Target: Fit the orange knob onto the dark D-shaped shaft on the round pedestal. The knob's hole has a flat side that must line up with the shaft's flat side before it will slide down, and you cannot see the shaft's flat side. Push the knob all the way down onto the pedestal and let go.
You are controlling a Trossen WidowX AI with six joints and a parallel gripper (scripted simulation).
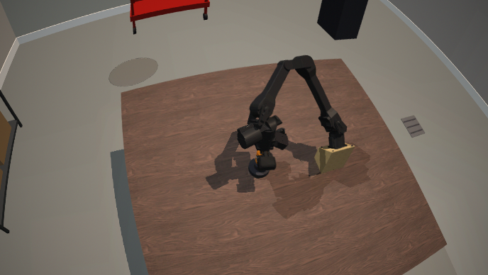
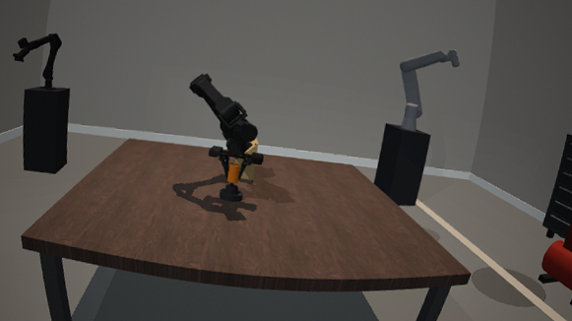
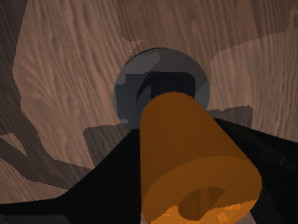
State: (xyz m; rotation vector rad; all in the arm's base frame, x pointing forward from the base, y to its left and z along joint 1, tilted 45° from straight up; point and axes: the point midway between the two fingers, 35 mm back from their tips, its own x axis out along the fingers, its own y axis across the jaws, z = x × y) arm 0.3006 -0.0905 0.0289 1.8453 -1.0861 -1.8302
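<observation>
Right now my gripper tip is 2 cm below the orange knob. The rest, counted from my gripper tip: dark round pedestal (4 cm below).
</observation>
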